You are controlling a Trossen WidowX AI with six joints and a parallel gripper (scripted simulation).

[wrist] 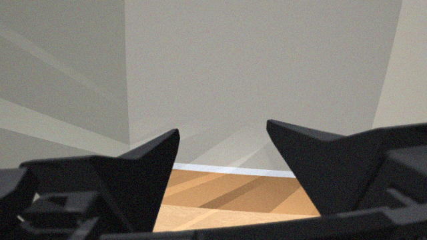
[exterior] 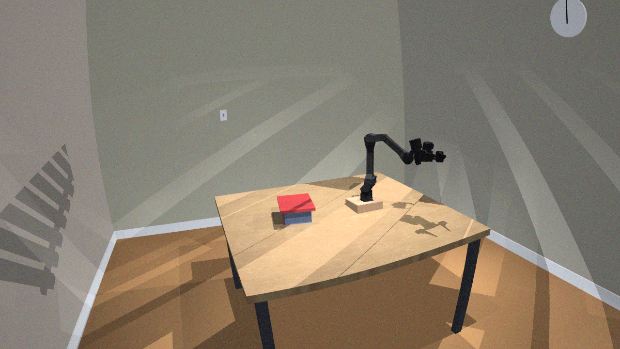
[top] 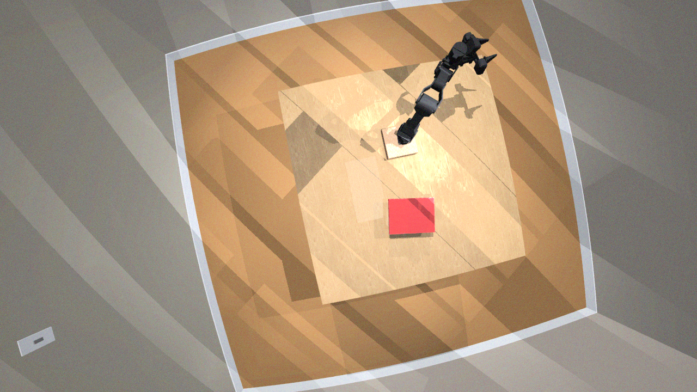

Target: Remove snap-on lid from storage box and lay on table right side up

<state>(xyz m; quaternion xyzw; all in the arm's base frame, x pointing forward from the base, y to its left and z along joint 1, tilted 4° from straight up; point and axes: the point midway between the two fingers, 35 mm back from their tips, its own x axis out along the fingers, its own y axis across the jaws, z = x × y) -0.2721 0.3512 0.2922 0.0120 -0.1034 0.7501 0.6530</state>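
Right now my gripper tip is 71 cm short of the red lid, 39 cm to the left of it and 28 cm above it. Also, from my gripper tip: blue storage box: 71 cm ahead, 39 cm to the right, 32 cm below.
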